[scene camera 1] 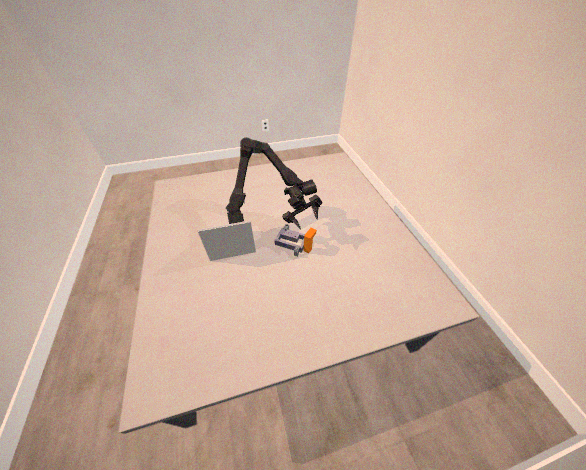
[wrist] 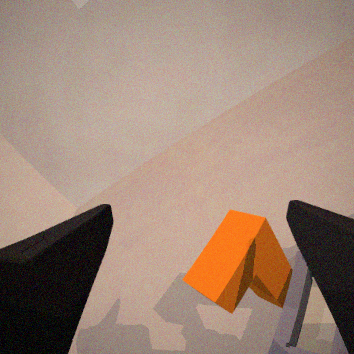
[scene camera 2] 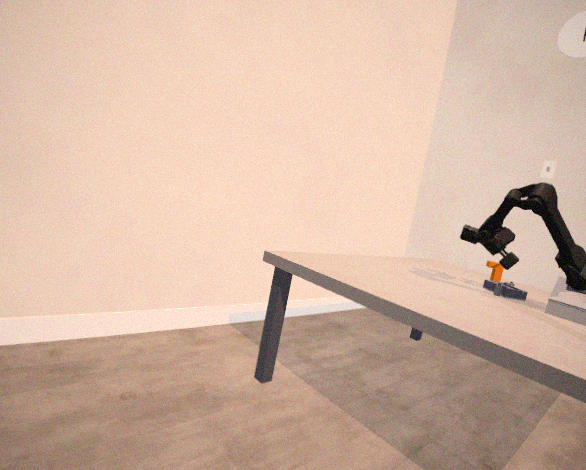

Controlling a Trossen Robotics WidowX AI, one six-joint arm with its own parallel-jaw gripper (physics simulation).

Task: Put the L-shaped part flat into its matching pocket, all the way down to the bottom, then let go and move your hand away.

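Frame: origin at the arm's base, x up, y right, z ahead, level; metres.
Seen in the pictures: gripper, fingertip midpoint: [scene camera 1: 308, 224] [wrist: 201, 212] [scene camera 2: 499, 252]; arm's base, link origin: [scene camera 1: 236, 224] [scene camera 2: 579, 284].
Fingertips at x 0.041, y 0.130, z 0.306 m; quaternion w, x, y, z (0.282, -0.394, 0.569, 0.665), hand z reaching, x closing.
Observation:
Pixels of each thing's middle, then the offset from my fingertips to it. Level surfaces: height alone.
- orange L-shaped part, body centre: [wrist: 252, 282] [scene camera 1: 309, 240] [scene camera 2: 492, 275] dx -0.101, dy +0.011, dz +0.008 m
- grey-purple fixture, body centre: [scene camera 2: 504, 288] [scene camera 1: 291, 239] dx -0.132, dy -0.048, dz -0.065 m
- wide pale table, surface height: dx -0.156 m
The orange L-shaped part [scene camera 1: 310, 241] [scene camera 2: 496, 271] [wrist: 226, 255] stands upright at the right end of the grey-purple fixture [scene camera 1: 290, 233] [scene camera 2: 515, 291] [wrist: 284, 320] in the first scene view, with its short arm sticking out at the top. It does not lie flat in a pocket. Whether its foot touches the fixture, I cannot tell. My gripper [scene camera 1: 308, 223] [scene camera 2: 509, 260] [wrist: 201, 212] is open and empty, above the part and the fixture. In the wrist view the part shows between and below the fingertips, nearer the right finger, which hides some of the fixture.
A grey panel [scene camera 1: 227, 242] stands beside the arm's base, left of the fixture in the first scene view. The fixture has small raised blocks at its edges. The arm and fixture rest on a wide pale table [scene camera 1: 300, 310] [scene camera 2: 350, 270]. Shadows of the arm fall near the part.

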